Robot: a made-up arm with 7 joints.
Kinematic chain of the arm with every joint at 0, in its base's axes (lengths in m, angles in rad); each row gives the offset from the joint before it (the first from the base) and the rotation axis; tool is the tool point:
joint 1: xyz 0 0 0.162 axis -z
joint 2: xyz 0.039 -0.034 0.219 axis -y
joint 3: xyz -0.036 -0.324 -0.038 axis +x
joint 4: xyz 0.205 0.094 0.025 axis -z
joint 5: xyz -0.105 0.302 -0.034 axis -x
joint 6: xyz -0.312 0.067 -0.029 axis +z
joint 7: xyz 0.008 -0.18 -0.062 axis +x
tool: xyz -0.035 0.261 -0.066
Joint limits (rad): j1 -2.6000..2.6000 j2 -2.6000..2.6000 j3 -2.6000..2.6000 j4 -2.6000..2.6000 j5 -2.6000..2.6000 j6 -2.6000..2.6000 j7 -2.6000..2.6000
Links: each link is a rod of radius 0.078 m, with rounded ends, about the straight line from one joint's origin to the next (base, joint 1, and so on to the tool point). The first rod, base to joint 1, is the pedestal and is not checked.
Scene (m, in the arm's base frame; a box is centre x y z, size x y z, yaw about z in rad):
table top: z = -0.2
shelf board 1: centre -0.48 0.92 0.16 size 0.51 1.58 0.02 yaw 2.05
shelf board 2: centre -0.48 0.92 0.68 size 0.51 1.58 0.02 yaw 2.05
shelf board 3: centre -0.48 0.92 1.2 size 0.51 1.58 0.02 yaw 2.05
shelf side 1: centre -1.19 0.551 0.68 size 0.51 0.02 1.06 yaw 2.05
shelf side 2: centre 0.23 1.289 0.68 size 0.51 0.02 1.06 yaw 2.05
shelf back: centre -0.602 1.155 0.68 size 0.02 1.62 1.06 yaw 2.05
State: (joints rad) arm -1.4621 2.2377 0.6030 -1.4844 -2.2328 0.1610 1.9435
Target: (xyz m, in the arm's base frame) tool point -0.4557 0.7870 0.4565
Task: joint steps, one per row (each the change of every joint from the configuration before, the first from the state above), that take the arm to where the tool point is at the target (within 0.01 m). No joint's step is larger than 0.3 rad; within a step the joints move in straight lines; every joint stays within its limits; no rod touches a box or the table.
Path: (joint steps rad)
1: -0.2845 -0.1820 0.1377 -0.1500 -0.0765 -0.1966 0.1641
2: -0.2844 -0.1821 0.1377 -0.1500 -0.0765 -0.1967 0.1642
3: -0.2845 -0.1820 0.1377 -0.1499 -0.0765 -0.1966 0.1641
4: -0.2845 -0.1821 0.1377 -0.1500 -0.0766 -0.1966 0.1641

